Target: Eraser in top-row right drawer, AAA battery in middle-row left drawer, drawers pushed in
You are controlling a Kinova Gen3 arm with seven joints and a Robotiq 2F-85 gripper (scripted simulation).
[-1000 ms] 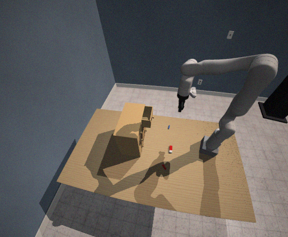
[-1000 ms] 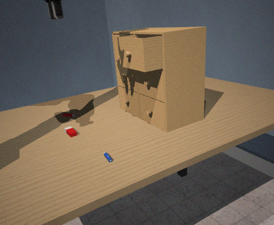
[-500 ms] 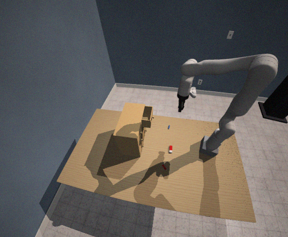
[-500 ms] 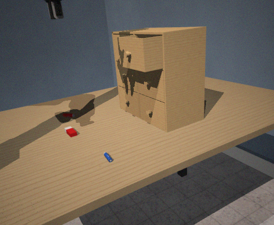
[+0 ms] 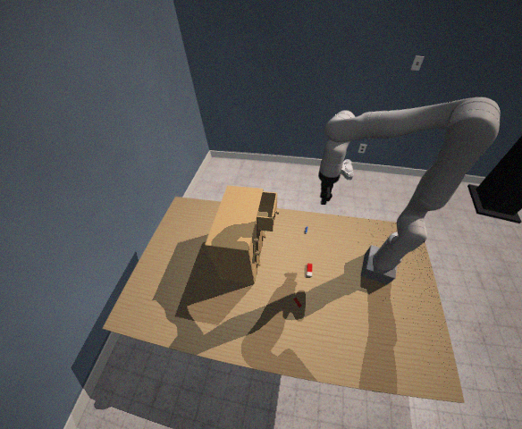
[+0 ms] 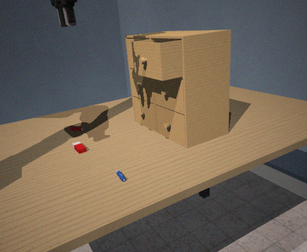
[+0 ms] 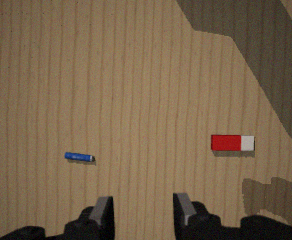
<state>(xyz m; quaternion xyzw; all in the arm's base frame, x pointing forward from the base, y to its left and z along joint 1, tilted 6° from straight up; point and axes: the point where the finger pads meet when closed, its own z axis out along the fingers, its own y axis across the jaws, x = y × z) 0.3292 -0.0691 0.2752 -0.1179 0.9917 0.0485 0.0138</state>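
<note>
My hand is 370 mm above the white eraser, 140 mm to the right of it and 20 mm past it. The rest, counted from my hand: AAA battery (370 mm below, 100 mm to the right, 50 mm ahead); then dark red battery (370 mm below, 310 mm to the left).
</note>
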